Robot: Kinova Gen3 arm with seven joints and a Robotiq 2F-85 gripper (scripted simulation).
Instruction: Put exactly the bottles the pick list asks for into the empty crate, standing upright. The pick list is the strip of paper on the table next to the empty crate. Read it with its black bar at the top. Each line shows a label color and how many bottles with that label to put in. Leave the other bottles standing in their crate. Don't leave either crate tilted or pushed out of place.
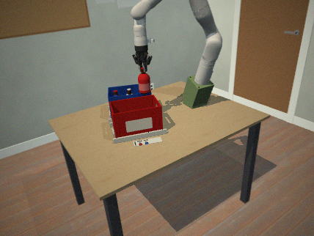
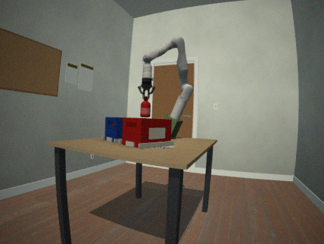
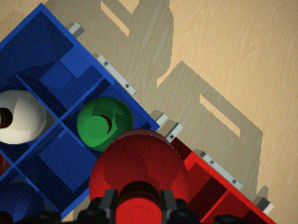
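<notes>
Right now the red crate is 12 cm ahead of my hand, 10 cm to the left of it and 25 cm below it. Round my hand: blue crate (6 cm ahead, 13 cm to the right, 25 cm below); green-label bottle (1 cm behind, 6 cm to the right, 25 cm below); white-label bottle (4 cm ahead, 17 cm to the right, 25 cm below).
</notes>
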